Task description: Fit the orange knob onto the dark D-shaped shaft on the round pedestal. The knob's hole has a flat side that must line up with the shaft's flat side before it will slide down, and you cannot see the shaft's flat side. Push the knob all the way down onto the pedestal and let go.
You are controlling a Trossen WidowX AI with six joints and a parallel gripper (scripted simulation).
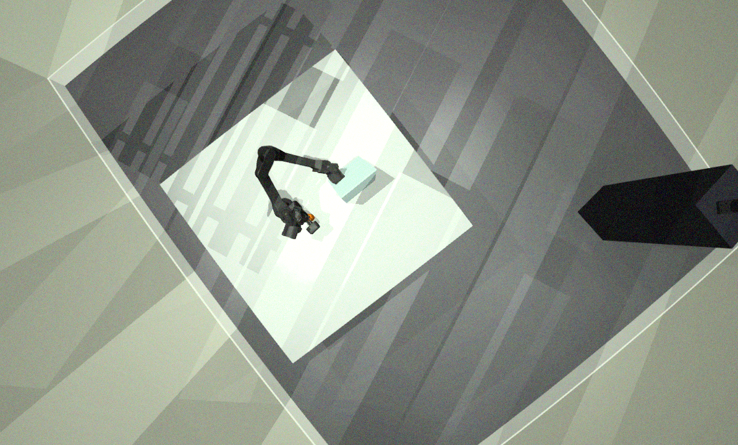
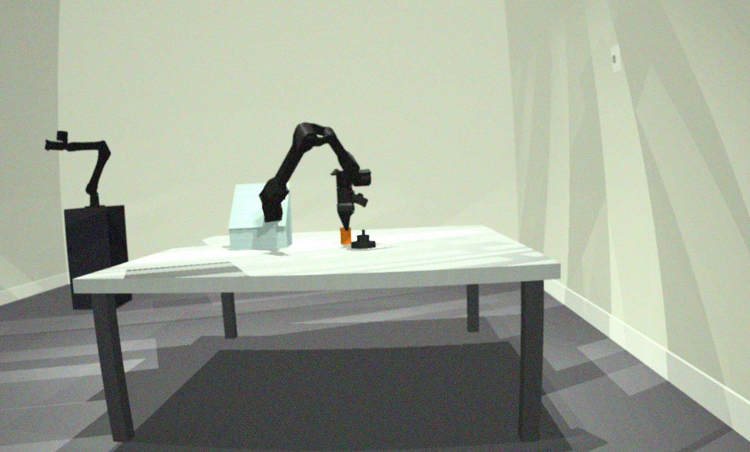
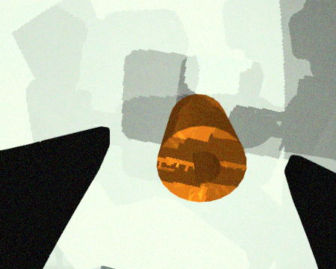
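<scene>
Right now the orange knob is 2 cm below my gripper tip. Round my gripper tip: pedestal 5 cm ahead, 15 cm to the right, 2 cm below.
</scene>
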